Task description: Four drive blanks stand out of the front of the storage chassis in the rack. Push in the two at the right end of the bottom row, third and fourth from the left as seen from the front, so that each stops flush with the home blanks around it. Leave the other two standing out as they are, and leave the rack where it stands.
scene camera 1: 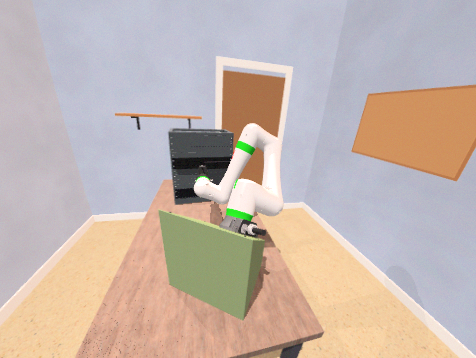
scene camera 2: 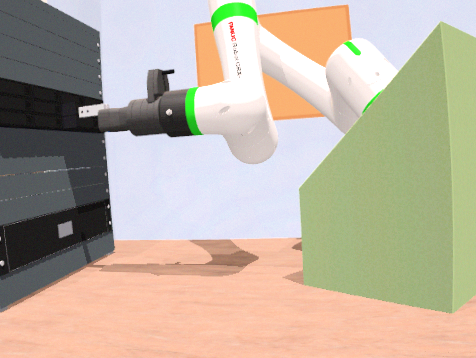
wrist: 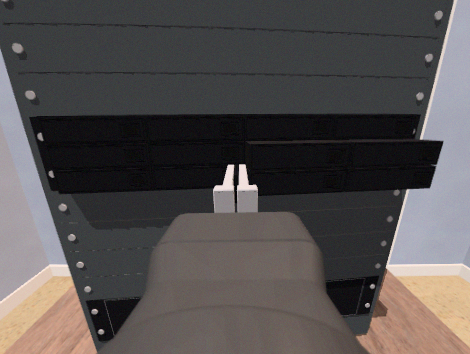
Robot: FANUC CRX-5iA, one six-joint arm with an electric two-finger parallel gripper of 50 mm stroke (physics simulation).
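Frame: origin at the arm's base, x ahead, y left, z up, level; centimetres.
Seen in the pictures: gripper, fingertip midpoint: (scene camera 2: 80, 112) (wrist: 236, 176); arm's base at its link origin: (scene camera 1: 234, 231).
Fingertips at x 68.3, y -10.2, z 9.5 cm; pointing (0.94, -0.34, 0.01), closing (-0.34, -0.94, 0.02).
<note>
Pixels of each thing's top centre, then the offset from my fingertips to it. "spot": a spot on its surface instead. Level surfaces: height alone.
- storage chassis at a spot on its surface: (wrist: 90, 129) spot: dx +9.1, dy +13.6, dz +4.3 cm
- bottom row's third blank at its top centre: (wrist: 281, 160) (scene camera 2: 65, 119) dx +6.3, dy -8.7, dz -0.2 cm
- middle row's third blank at its top centre: (wrist: 282, 139) (scene camera 2: 64, 107) dx +6.3, dy -8.7, dz +2.7 cm
- wooden table at its surface level: dz -36.3 cm
- black panel at its top centre: (wrist: 242, 285) (scene camera 2: 61, 210) dx +7.2, dy -3.3, dz -20.9 cm
The storage chassis (scene camera 1: 185, 163) (scene camera 2: 30, 107) (wrist: 90, 129) is a black band of three blank rows in the grey rack (scene camera 1: 200, 141) (scene camera 2: 45, 30) (wrist: 225, 95). In the wrist view, the bottom row's third blank (wrist: 300, 182) and fourth blank (wrist: 387, 178) stand out at the right. The middle row's third blank (wrist: 295, 154) and fourth blank (wrist: 390, 152) stand out above them. My gripper (scene camera 1: 202, 167) (scene camera 2: 81, 111) (wrist: 236, 176) is shut and empty. Its tips appear just left of the standing-out block; their gap to the chassis front is unclear.
The rack stands on the wooden table (scene camera 1: 135, 290) (scene camera 2: 200, 310). A black panel (scene camera 2: 30, 240) (wrist: 350, 297) sits low in the rack. A green sloped block (scene camera 1: 210, 265) (scene camera 2: 380, 200) stands near the arm's base. A wall shelf (scene camera 1: 157, 116) hangs behind the rack.
</note>
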